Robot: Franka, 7 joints.
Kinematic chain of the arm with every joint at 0, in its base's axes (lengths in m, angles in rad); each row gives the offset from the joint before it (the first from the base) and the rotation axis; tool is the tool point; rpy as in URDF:
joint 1: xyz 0 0 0.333 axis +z
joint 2: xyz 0 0 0 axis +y
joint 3: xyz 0 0 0.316 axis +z
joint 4: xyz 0.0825 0 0 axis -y
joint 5: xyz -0.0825 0 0.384 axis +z
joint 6: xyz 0 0 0 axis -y
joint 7: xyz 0.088 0 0 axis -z
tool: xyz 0 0 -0.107 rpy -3.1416 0 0
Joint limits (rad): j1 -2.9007..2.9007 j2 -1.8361..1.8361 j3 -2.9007..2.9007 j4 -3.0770..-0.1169 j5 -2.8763..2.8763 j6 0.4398..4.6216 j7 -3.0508..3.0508
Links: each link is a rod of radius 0.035 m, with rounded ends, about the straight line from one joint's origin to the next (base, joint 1, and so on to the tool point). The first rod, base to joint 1, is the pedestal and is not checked.
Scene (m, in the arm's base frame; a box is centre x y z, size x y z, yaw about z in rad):
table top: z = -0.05
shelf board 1: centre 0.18 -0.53 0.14 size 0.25 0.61 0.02 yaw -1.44
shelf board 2: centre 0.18 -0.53 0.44 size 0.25 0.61 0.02 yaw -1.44
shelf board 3: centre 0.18 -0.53 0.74 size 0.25 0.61 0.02 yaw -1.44
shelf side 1: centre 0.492 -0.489 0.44 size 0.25 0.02 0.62 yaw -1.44
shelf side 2: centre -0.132 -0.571 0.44 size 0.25 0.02 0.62 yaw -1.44
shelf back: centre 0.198 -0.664 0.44 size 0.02 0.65 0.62 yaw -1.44
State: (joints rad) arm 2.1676 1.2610 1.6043 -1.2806 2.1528 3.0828 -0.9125
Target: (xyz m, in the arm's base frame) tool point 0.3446 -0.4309 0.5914
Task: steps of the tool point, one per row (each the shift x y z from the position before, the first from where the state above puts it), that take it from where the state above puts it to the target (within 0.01 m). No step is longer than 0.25 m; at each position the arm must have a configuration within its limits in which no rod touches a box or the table.
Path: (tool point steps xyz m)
1: 0.0467 -0.1751 0.1309
2: 0.1100 -0.1272 0.1272
3: 0.1495 -0.0609 0.1116
4: 0.1597 0.0116 0.0857
5: 0.1404 0.0774 0.0515
6: 0.1990 -0.0395 -0.0618
7: 0.1531 -0.0232 -0.1258
8: 0.0890 -0.0031 -0.1641
9: 0.0192 -0.0937 0.0019
10: 0.0050 -0.0904 -0.0019

